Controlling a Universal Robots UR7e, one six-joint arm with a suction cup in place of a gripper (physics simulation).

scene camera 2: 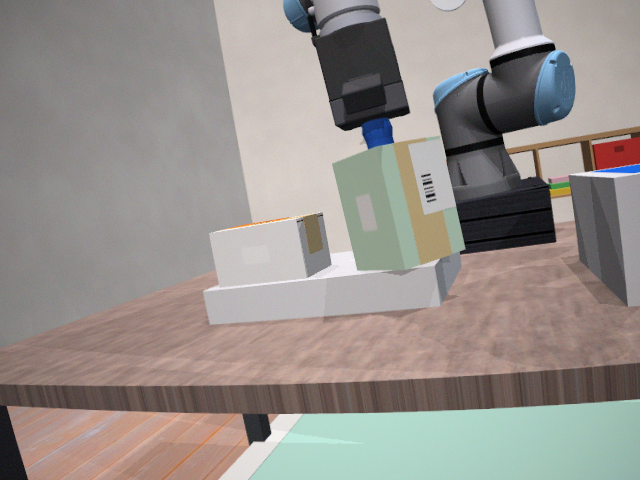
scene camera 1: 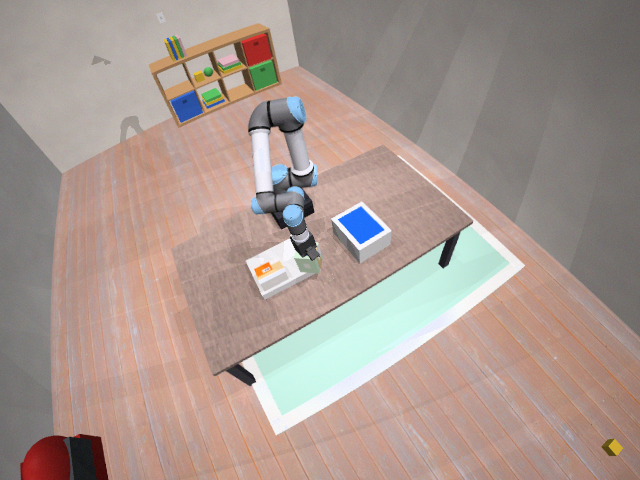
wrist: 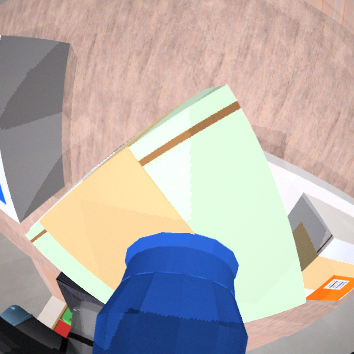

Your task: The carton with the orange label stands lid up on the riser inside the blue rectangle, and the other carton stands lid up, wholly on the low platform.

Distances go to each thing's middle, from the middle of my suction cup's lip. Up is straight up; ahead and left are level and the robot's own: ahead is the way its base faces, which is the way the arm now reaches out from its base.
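Pale green carton (scene camera 2: 399, 207): 20 mm behind my suction cup, 10 mm to the left of it, 80 mm below it. Measured from my suction cup as well: low white platform (scene camera 2: 339, 289), 100 mm to the right, 130 mm behind, 180 mm below; riser with blue rectangle (scene camera 2: 598, 197), 10 mm ahead, 330 mm to the left, 140 mm below; carton with orange label (scene camera 2: 292, 248), 90 mm behind, 180 mm to the right, 110 mm below.
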